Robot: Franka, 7 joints.
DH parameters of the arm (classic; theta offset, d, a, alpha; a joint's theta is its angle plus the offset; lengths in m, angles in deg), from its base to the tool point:
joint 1: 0 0.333 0 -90
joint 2: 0 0 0 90
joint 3: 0 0.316 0.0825 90
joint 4: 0 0 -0.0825 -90
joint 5: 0 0.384 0 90
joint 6: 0 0 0.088 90
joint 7: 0 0.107 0 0
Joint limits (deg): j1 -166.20..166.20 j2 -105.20..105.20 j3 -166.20..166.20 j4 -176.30..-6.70 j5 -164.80..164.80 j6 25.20..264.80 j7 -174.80..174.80
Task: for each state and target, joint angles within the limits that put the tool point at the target. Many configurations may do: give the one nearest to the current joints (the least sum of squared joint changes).
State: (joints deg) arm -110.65 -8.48 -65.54 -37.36 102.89 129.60 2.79
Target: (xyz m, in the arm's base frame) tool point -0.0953 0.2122 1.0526
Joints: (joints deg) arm -122.86 -32.28 -58.38 -43.03 88.15 65.40 2.79
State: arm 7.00 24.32 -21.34 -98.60 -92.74 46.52 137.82
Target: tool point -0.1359 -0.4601 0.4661
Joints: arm -37.00 17.86 -57.84 -121.57 -85.60 48.90 137.82
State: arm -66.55 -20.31 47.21 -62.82 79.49 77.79 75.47
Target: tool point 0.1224 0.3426 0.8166
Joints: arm -37.00 -47.75 34.57 -79.80 65.60 40.42 75.47
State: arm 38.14 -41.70 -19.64 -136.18 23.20 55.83 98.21
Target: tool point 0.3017 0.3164 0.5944
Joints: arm 47.88 -15.64 -8.88 -111.00 30.93 75.82 98.21
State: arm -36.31 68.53 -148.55 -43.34 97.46 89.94 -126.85
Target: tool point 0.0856 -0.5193 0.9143
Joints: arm -44.50 59.99 -148.35 -54.71 94.06 86.69 -126.85
